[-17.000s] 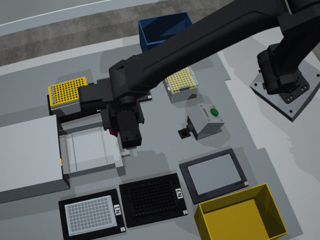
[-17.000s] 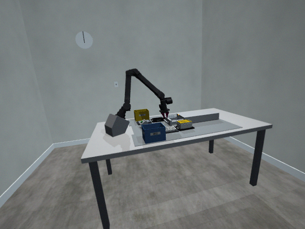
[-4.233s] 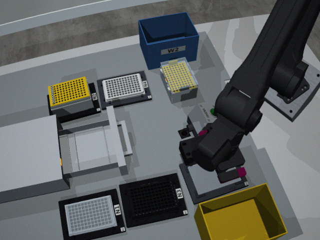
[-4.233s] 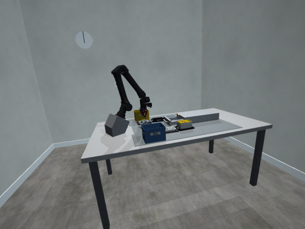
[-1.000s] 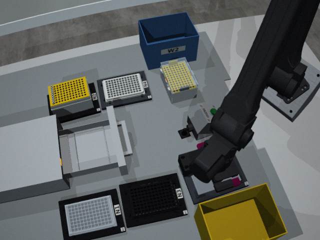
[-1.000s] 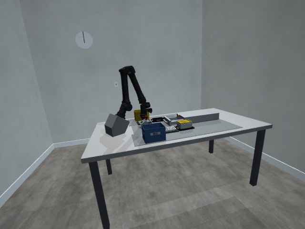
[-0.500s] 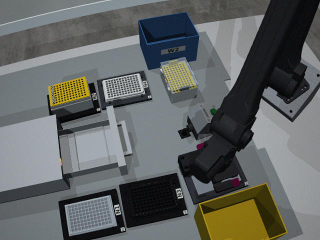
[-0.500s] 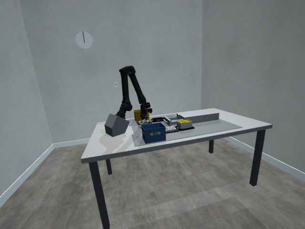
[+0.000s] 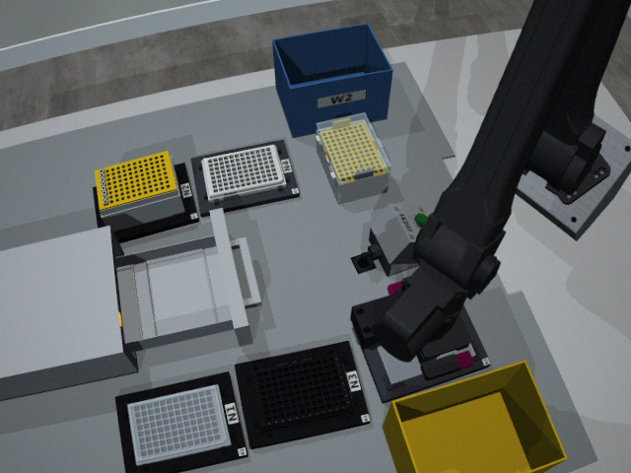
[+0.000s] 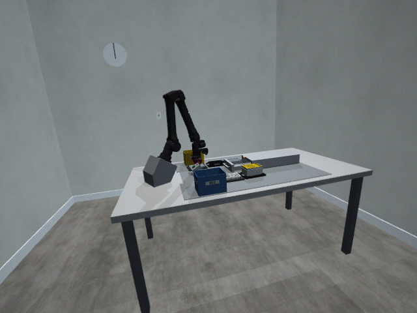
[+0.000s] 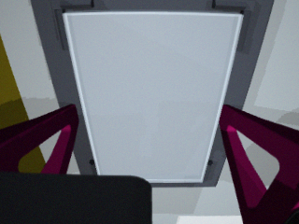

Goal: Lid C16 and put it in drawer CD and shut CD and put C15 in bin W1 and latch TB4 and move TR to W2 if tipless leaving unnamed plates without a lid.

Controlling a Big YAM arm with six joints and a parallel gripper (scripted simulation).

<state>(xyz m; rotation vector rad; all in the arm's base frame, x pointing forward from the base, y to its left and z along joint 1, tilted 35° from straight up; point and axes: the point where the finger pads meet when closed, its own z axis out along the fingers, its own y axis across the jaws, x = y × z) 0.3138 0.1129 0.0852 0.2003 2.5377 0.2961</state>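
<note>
My gripper is now right at the plate lid. Round my hand: green DONE key (160 mm to the right, 80 mm behind, 40 mm above); then lid park (20 mm below); then yellow bin W1 (160 mm to the left, 20 mm ahead, 20 mm above).
</note>
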